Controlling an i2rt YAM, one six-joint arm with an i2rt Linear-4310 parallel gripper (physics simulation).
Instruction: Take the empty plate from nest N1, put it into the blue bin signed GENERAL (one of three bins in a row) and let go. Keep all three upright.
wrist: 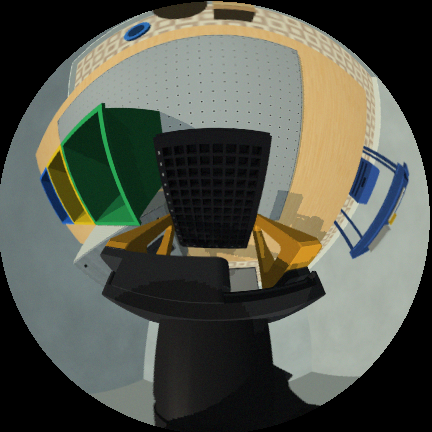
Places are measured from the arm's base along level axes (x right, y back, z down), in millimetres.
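Pixels of known places: gripper, between the fingertips: (213, 217).
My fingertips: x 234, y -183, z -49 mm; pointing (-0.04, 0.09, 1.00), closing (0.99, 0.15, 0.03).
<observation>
Behind a point stands the place of what it marks.
The black plate (214, 187) @(x 241, y -222, z -59 mm), with a grid of square pockets, is in the middle of the wrist view. My gripper (213, 217) @(x 234, y -183, z -49 mm) is shut on the plate, with one orange finger at each side of its near end. The plate hangs above the grey perforated board. The three bins stand upright in a row at the left: the green bin (87, 165) @(x 6, y -288, z 13 mm) nearest, the yellow bin (65, 184) @(x -126, y -291, z 4 mm) behind it, and the blue bin (51, 194) @(x -257, y -307, z -13 mm) farthest left, partly hidden. The GENERAL sign and nest N1 do not show.
The grey perforated board (230, 75) @(x 296, y -394, z 149 mm) lies on the wooden table (330, 115) @(x 585, y -337, z 162 mm). A blue frame (381, 217) and a blue box (365, 181) are beyond the table's right edge. A blue round thing (137, 31) is past the far edge. A pale grey body (95, 250) @(x -47, y -128, z -62 mm) is at lower left.
</observation>
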